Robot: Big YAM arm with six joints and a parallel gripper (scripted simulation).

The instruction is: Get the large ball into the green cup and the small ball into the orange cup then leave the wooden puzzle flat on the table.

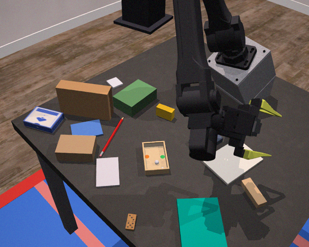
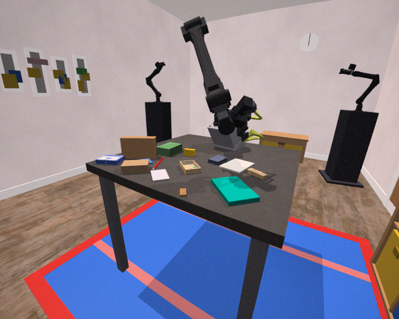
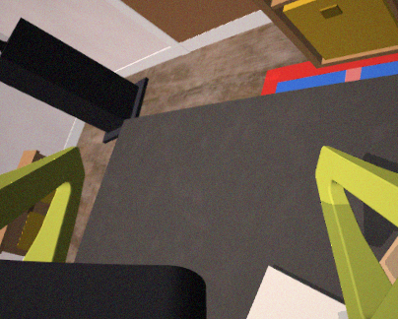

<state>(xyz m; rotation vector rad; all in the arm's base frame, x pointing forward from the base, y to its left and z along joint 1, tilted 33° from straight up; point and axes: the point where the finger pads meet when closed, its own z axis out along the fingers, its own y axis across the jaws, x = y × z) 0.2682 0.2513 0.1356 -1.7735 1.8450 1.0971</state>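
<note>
The wooden puzzle is 280 mm to the right of my hand, 200 mm below it and 70 mm ahead of it. Also, from my hand: white tile: 200 mm below, 90 mm to the right, 50 mm behind; then teal slab: 200 mm ahead, 190 mm below, 60 mm to the right; then yellow block: 360 mm to the right, 180 mm below, 110 mm behind.
</note>
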